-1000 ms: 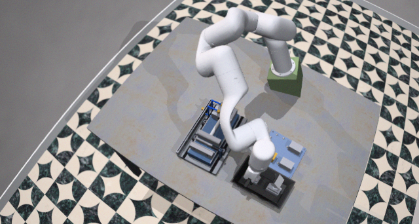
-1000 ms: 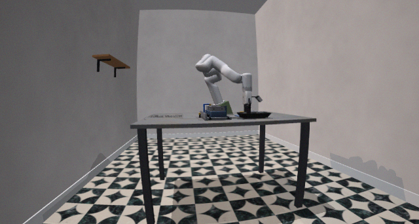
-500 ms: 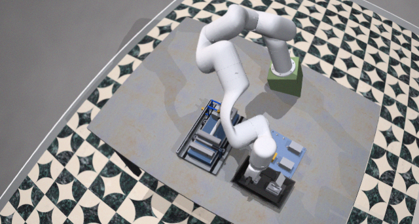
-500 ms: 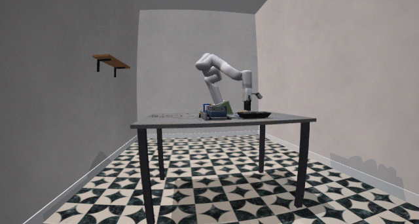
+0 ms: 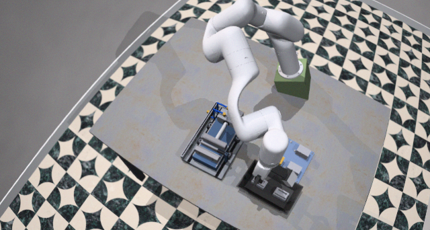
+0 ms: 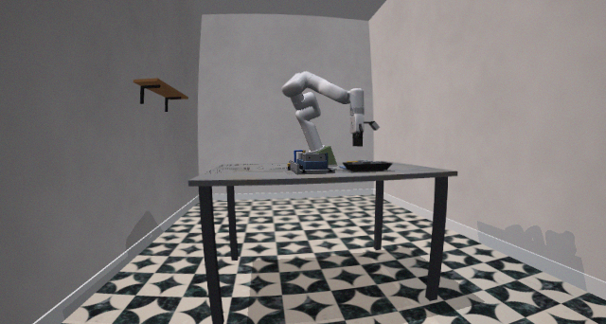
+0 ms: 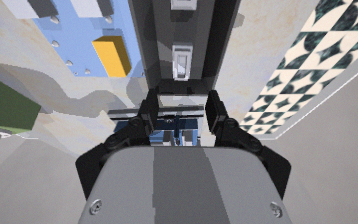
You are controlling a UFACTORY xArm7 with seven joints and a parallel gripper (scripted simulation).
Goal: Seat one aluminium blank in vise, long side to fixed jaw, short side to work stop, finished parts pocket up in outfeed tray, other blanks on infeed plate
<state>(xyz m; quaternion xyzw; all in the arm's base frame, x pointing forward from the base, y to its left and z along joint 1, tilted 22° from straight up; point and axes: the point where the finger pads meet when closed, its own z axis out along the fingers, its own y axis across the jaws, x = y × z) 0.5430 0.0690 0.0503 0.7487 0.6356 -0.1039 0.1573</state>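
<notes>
My hand is 20 cm past the aluminium blank, 13 cm to the right of it and 12 cm above it. The rest, counted from my hand: brass blank: 12 cm behind, 3 cm to the left, 12 cm below; blue infeed plate: 15 cm behind, 8 cm to the left, 14 cm below; dark work stop rod: 4 cm behind, 18 cm to the right, 6 cm below.
</notes>
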